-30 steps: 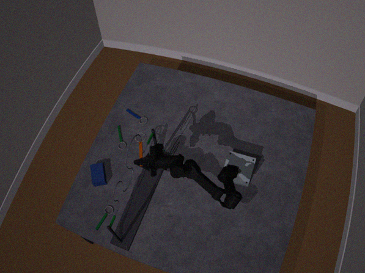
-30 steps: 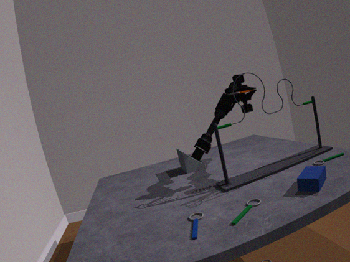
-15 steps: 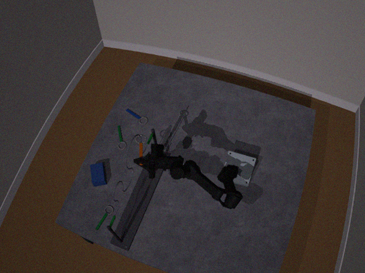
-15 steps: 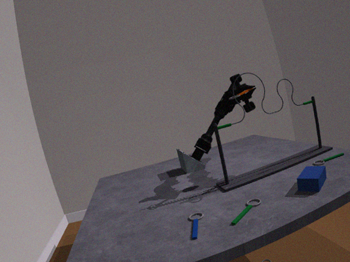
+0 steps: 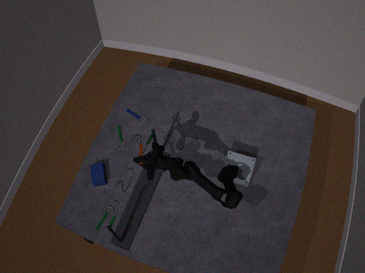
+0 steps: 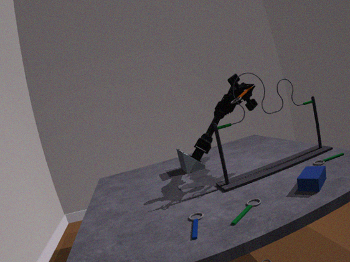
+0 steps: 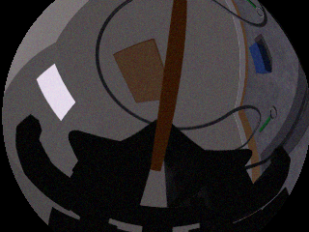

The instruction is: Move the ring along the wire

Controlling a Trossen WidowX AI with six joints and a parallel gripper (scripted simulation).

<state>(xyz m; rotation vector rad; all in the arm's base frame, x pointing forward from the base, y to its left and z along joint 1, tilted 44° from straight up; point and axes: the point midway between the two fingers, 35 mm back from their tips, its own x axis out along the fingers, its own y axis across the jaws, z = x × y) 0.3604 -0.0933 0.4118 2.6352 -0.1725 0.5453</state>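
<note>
My gripper tip is 8 cm to the left of the ring with orange handle and 3 cm above it. Round my gripper tip: blue-handled ring (21 cm ahead, 47 cm to the right, 40 cm below).
</note>
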